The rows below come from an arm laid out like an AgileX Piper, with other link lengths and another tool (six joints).
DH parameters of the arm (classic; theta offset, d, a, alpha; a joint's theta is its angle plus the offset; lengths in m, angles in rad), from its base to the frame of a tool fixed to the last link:
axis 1: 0 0.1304 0 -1.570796
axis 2: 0.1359 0 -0.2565 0
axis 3: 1.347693 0 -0.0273 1.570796
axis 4: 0 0.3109 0 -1.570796
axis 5: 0 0 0 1.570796
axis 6: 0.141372 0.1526 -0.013 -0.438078
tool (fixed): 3.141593 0.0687 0 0
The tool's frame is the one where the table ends.
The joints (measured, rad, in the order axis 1, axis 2, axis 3, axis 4, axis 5, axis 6), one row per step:
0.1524 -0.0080 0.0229 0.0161 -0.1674 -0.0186
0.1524 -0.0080 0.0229 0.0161 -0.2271 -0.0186
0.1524 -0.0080 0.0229 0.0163 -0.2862 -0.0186
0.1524 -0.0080 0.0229 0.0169 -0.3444 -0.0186
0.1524 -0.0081 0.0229 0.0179 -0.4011 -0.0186
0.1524 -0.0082 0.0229 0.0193 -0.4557 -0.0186
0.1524 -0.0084 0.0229 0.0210 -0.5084 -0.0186
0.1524 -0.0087 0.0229 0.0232 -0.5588 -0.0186
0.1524 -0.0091 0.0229 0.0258 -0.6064 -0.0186
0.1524 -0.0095 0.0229 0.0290 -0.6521 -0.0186
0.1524 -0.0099 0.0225 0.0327 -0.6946 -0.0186
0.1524 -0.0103 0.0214 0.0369 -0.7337 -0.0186
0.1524 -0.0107 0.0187 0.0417 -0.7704 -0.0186
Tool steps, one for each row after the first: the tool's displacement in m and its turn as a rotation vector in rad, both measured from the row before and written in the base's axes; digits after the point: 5 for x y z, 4 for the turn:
-0.00428 -0.00086 0.01210 0.0091 -0.0590 -0.0010
-0.00493 -0.00097 0.01170 0.0092 -0.0584 -0.0009
-0.00551 -0.00109 0.01122 0.0095 -0.0574 -0.0009
-0.00599 -0.00121 0.01064 0.0097 -0.0560 -0.0009
-0.00632 -0.00131 0.00991 0.0098 -0.0538 -0.0009
-0.00661 -0.00141 0.00925 0.0098 -0.0520 -0.0009
-0.00677 -0.00151 0.00854 0.0099 -0.0498 -0.0010
-0.00679 -0.00159 0.00777 0.0099 -0.0470 -0.0010
-0.00684 -0.00171 0.00716 0.0102 -0.0451 -0.0010
-0.00671 -0.00179 0.00656 0.0103 -0.0422 -0.0010
-0.00655 -0.00187 0.00611 0.0104 -0.0395 -0.0010
-0.00670 -0.00202 0.00624 0.0109 -0.0386 -0.0011

